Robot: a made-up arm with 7 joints.
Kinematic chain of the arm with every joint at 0, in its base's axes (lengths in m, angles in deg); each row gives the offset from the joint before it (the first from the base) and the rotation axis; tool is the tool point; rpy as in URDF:
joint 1: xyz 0 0 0.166 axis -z
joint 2: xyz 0 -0.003 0.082 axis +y
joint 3: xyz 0 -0.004 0.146 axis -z
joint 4: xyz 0 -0.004 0.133 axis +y
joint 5: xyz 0 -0.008 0.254 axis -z
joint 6: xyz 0 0 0.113 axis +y
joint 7: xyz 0 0 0.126 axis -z
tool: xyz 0 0 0 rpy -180 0 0
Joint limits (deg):
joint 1: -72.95..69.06
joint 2: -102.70..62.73
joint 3: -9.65..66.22
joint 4: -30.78..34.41
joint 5: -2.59..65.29
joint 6: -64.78..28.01
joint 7: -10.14..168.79
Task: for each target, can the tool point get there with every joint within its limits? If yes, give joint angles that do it. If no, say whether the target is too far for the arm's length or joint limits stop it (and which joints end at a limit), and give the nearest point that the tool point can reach.
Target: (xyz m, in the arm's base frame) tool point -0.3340 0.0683 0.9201
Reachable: yes | joints 12.42 -33.88 24.41 14.90 51.71 -31.41 27.55
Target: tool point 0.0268 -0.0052 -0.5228
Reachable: no: joint limits stop it (at a limit: joint 1, joint 2, joint 4, joint 6) | nearest point -0.1316 -0.4816 -0.1858 | short by 0.605 m
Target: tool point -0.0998 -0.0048 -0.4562
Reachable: no: joint limits stop it (at a limit: joint 2, joint 4, joint 6) | nearest point -0.4984 -0.0240 -0.1859 | short by 0.482 m
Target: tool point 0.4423 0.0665 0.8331
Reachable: yes | joints -3.27 38.27 48.50 5.57 21.22 -48.93 4.14
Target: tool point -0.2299 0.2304 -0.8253
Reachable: no: too far | nearest point -0.3563 0.3570 -0.1875 | short by 0.662 m
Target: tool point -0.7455 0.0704 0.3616
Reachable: yes | joints 3.25 -66.76 14.94 -23.60 38.67 2.45 145.00
